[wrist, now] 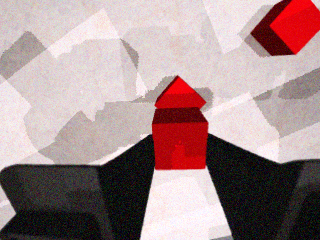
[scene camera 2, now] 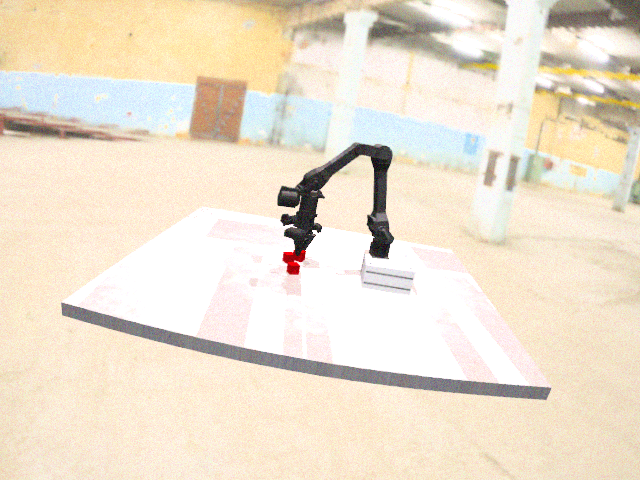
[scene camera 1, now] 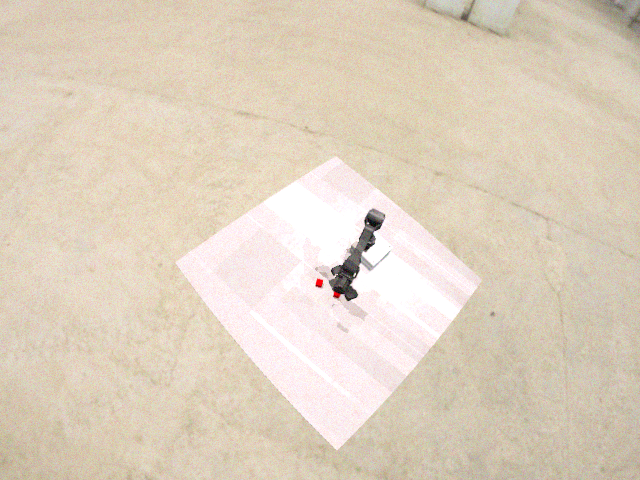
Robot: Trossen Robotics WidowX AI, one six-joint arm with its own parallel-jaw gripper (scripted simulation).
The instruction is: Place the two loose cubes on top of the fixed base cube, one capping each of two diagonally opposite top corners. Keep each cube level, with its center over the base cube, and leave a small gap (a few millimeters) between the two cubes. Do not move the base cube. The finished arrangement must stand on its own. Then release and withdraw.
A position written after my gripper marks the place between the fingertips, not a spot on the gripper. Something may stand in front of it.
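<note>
From scene camera 2 you get my gripper [scene camera 2: 299,254]. In the wrist view there's my gripper [wrist: 178,139] again, holding a red cube [wrist: 180,135], and then there's another red cube [wrist: 178,94] as well.
</note>
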